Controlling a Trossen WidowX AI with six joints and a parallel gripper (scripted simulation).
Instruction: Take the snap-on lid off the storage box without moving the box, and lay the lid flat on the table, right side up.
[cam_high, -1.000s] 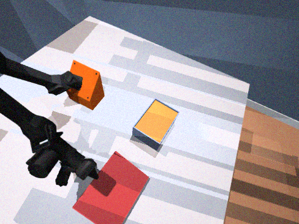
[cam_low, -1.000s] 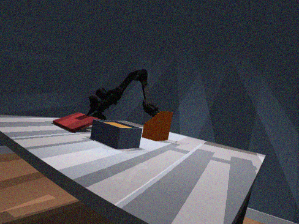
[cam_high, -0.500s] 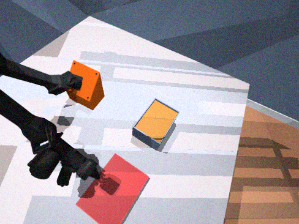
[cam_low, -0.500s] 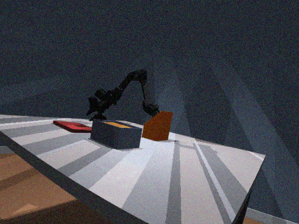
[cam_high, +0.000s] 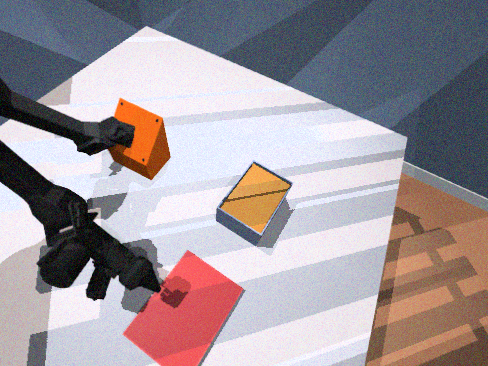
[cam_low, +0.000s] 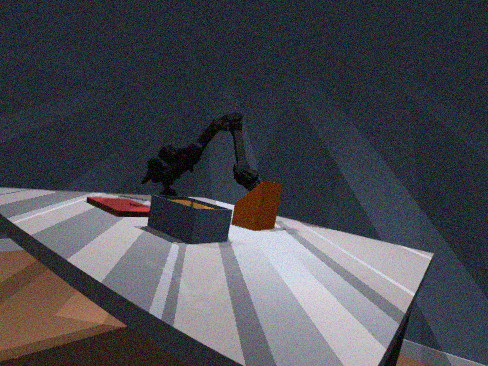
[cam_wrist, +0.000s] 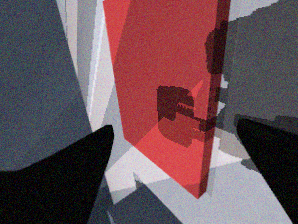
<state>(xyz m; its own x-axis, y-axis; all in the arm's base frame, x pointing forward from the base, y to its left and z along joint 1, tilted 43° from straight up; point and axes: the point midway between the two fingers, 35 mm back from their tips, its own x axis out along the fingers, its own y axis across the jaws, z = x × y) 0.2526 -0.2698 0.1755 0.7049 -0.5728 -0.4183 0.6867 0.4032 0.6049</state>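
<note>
Right now the red lid is 9 cm ahead of my gripper tip, 1 cm to the right of it and 5 cm below it. Also, from my gripper tip: storage box 14 cm ahead, 32 cm to the left, 2 cm below.
</note>
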